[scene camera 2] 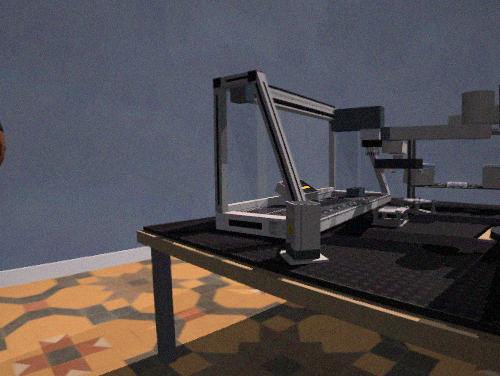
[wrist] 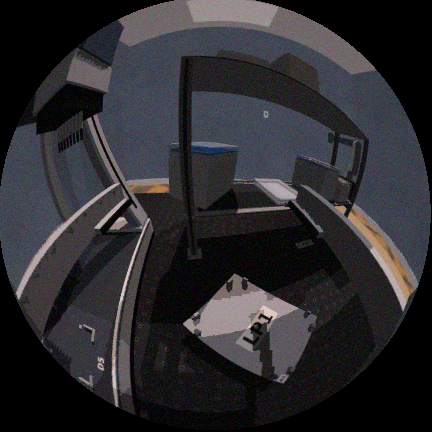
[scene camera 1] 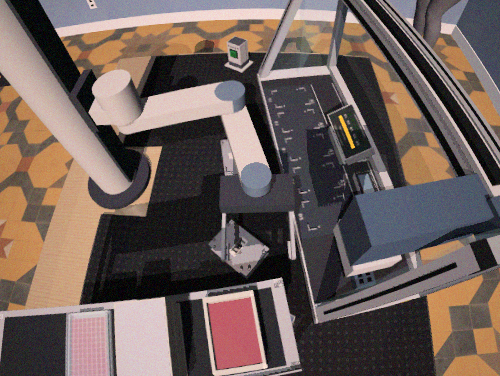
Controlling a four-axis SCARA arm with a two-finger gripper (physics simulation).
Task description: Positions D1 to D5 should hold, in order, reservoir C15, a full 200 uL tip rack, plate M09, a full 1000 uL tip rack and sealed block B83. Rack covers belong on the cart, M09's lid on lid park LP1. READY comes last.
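Observation:
My gripper [scene camera 1: 258, 256] [wrist: 207, 190] is open and empty, its two fingers wide apart above and beside lid park LP1 [scene camera 1: 254, 256] [wrist: 225, 316], a light plate set at an angle on the dark table. The deck [scene camera 1: 295, 125] has bare corner brackets where its positions show; the D5 mark shows in the wrist view. A small upright box with a green button [scene camera 1: 238, 50] [scene camera 2: 302, 227] stands near the table's far end. A pink gridded plate [scene camera 1: 90, 345] and a red-topped tray [scene camera 1: 235, 332] lie on a raised surface in the foreground; their labels are unreadable.
The blue-grey pipetting head [scene camera 1: 415, 220] [scene camera 2: 359, 118] [wrist: 75, 77] hangs over the deck's D5 end. A tilted display [scene camera 1: 348, 131] stands behind the deck. A shelf unit [wrist: 260, 95] rises beyond LP1, with a blue-topped grey box [wrist: 210, 175] and a white tray [wrist: 276, 191] near it.

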